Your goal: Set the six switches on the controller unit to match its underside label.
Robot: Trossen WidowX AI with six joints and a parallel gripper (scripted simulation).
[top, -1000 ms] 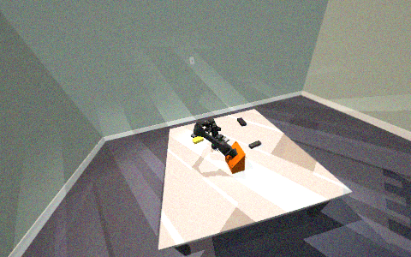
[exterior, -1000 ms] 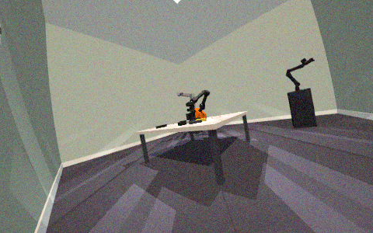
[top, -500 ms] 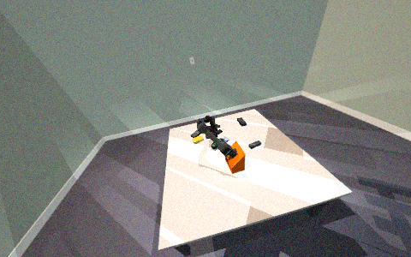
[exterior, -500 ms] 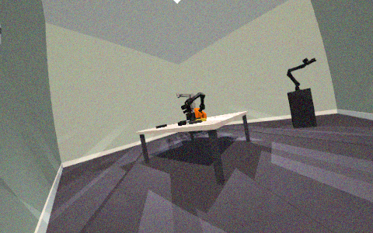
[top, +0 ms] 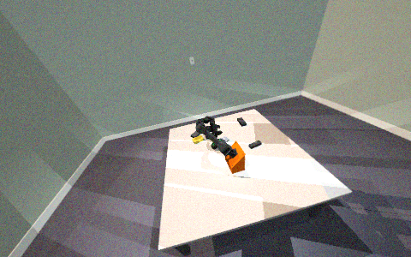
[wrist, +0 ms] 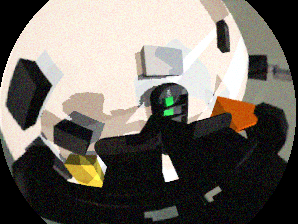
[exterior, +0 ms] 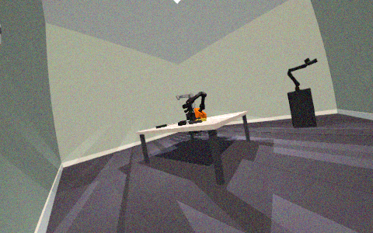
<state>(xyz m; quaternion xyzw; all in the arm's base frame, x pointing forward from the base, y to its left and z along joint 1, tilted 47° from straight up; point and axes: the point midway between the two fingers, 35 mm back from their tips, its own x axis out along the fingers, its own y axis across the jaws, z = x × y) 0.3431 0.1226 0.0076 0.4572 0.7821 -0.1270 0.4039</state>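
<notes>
My gripper tip is now 9 cm to the left of the grey box and 5 cm above it. Round my gripper tip: yellow block (9 cm ahead, 22 cm to the left, 4 cm below).
</notes>
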